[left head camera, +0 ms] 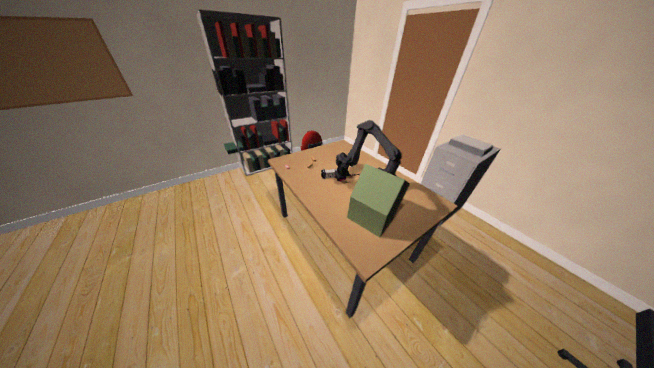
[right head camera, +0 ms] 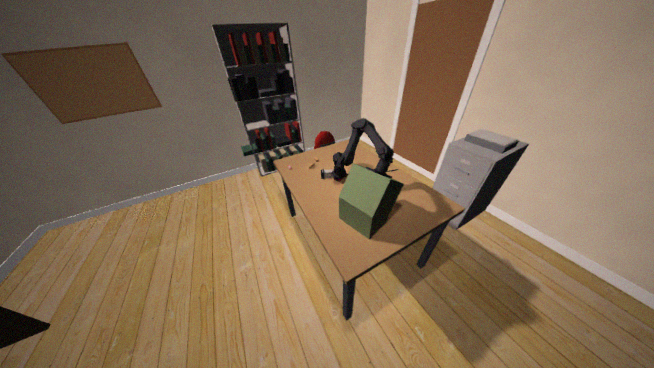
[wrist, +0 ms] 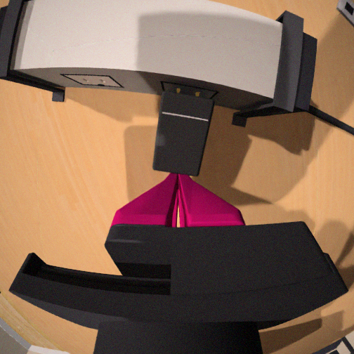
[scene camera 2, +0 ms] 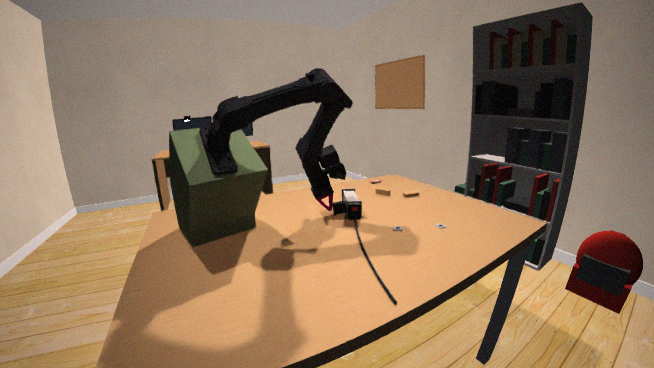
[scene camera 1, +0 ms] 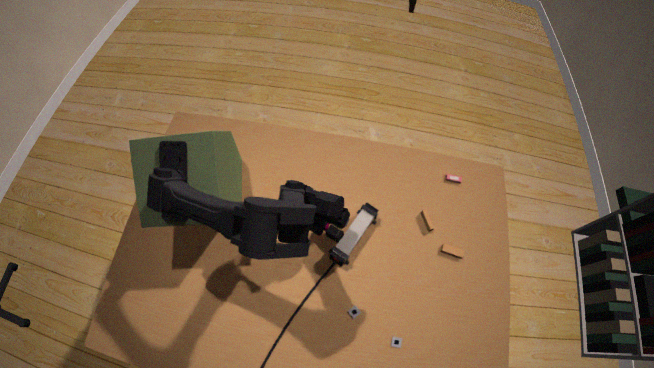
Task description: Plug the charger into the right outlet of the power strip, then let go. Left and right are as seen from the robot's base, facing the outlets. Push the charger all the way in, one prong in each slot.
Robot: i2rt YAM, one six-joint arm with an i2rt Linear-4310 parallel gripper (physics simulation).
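Where they show: gripper, fingertip midpoint: (left head camera: 340,180) (right head camera: 338,180) (scene camera 2: 330,210) (scene camera 1: 325,229); arm's base, link origin: (left head camera: 388,174) (right head camera: 379,173) (scene camera 2: 217,149) (scene camera 1: 174,181).
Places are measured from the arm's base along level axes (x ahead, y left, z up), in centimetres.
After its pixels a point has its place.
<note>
The black charger (wrist: 183,135) (scene camera 1: 334,232) @[x 41.2, y -5.3, z -24.1 cm] (scene camera 2: 339,207) @[x 40.6, y -6.4, z -25.5 cm] sits at the right outlet (wrist: 210,94) of the power strip (wrist: 150,40) (scene camera 1: 356,231) @[x 47.7, y -5.5, z -22.8 cm] (scene camera 2: 351,197) @[x 46.8, y -6.3, z -23.0 cm]. In the wrist view parts of its two gold prongs show between its body and the outlet face, and its body is slightly askew to that face. The left outlet (wrist: 92,80) has no plug in it. My gripper (wrist: 178,174) (scene camera 2: 328,208) @[x 38.5, y -3.6, z -27.0 cm] is shut with nothing between its magenta fingers. Its tips meet at the charger's rear end and appear to touch it.
A black cable (scene camera 1: 300,306) @[x 31.0, y -27.1, z -27.8 cm] (scene camera 2: 371,262) @[x 24.0, y -38.0, z -27.7 cm] runs from the strip's right end across the table (scene camera 1: 440,310) @[x 73.6, y -30.2, z -28.4 cm]. Two small grey squares (scene camera 1: 354,312) @[x 46.8, y -29.1, z -28.1 cm] (scene camera 1: 396,342) @[x 58.9, y -38.7, z -28.1 cm], two tan blocks (scene camera 1: 426,220) @[x 71.6, y -1.2, z -26.4 cm] (scene camera 1: 452,251) @[x 79.5, y -11.9, z -26.9 cm] and a pink block (scene camera 1: 453,178) @[x 84.8, y 14.6, z -27.3 cm] lie beyond the strip. The arm stands on a green block (scene camera 1: 220,165) @[x 11.1, y 5.4, z -1.8 cm] (scene camera 2: 220,210) @[x -1.7, y -1.9, z -17.6 cm].
</note>
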